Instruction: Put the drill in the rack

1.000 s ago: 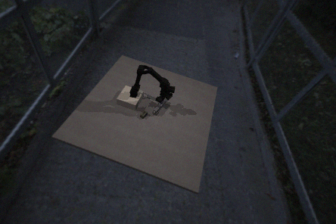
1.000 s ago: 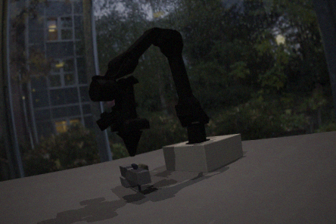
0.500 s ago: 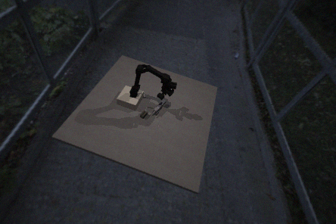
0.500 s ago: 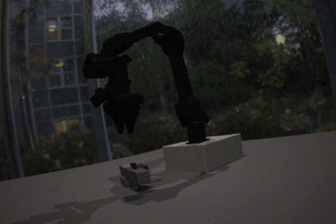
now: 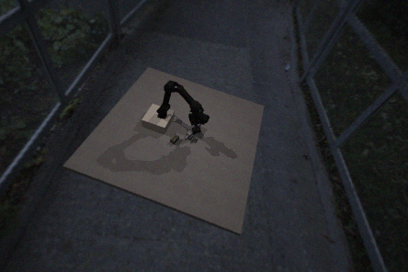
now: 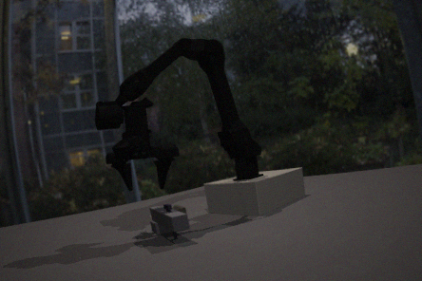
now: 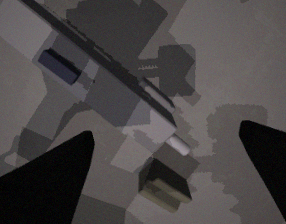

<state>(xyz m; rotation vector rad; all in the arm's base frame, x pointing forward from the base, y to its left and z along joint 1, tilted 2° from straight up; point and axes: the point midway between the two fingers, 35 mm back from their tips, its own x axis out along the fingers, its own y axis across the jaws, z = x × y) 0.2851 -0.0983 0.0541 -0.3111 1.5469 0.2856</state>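
The yellow drill is 7 cm below my gripper tip, 2 cm behind it and 1 cm to the left of it. Round my gripper tip: olive rack (14 cm behind, 10 cm below, 6 cm to the right); then dark key (8 cm to the left, 7 cm below, 1 cm ahead); then grey block (8 cm below, 6 cm to the left).
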